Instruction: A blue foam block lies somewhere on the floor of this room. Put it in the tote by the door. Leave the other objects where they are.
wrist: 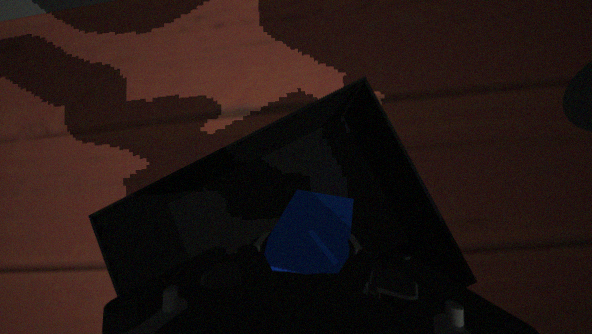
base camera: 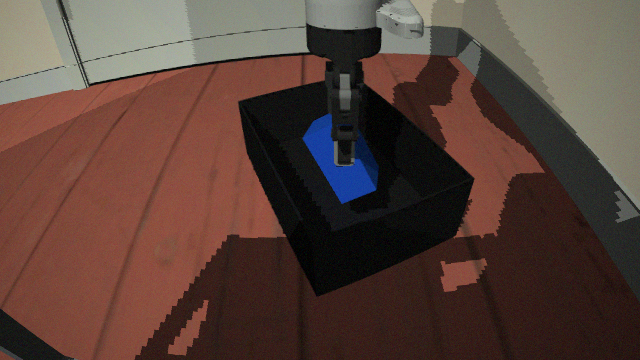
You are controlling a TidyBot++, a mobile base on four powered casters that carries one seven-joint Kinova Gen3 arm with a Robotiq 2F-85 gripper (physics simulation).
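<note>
The blue foam block is between the fingers of my gripper, which is shut on it. The gripper points down into the black tote, and the block is within the outline of the tote's walls, slightly tilted in the base camera view. Whether the block touches the tote's floor is too dark to tell. In the wrist view a fingertip shows on each side of the block, and the near part of the tote is hidden by the gripper.
The tote stands on the red plank floor. A pale door is behind it at the left. A wall with a grey baseboard runs along the right side. A dark rounded shape shows at the wrist view's right edge.
</note>
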